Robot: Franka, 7 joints.
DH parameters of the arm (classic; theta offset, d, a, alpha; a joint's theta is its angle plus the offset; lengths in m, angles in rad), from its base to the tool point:
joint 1: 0 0.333 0 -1.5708
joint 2: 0 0 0 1.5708
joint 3: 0 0.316 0.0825 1.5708
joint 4: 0 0 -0.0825 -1.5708
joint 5: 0 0.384 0 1.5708
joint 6: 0 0 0.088 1.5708
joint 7: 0 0.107 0 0
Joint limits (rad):
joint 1: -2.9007..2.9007
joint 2: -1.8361..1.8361
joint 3: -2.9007..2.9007
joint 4: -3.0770..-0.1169
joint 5: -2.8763..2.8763
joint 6: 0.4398..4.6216
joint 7: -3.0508..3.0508
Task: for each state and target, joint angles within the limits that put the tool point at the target. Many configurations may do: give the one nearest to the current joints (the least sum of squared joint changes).
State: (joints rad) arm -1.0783 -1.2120 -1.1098 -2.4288 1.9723 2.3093 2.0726
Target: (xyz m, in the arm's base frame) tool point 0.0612 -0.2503 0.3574
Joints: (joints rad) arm -0.6910 -1.3129 -0.8942 -3.0770 2.2592 2.8049 2.0726
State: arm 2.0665 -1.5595 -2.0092 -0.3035 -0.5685 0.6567 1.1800
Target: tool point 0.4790 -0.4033 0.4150
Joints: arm 1.9636 -1.1796 -1.8524 -0.6937 -0.4176 0.4398 1.1800
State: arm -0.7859 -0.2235 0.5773 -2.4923 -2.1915 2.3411 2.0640
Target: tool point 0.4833 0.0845 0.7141
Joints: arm -0.6322 -0.4816 0.6689 -2.0134 -2.2119 2.2833 2.0640
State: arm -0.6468 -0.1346 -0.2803 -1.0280 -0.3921 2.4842 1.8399
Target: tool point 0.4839 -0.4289 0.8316
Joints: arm -0.5721 0.2687 -0.2072 -1.0582 -0.3925 2.5101 1.8399
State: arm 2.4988 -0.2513 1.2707 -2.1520 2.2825 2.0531 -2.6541
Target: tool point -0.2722 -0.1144 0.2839
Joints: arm 2.7919 -0.8341 1.0182 -3.0392 2.2588 2.3362 -2.6541
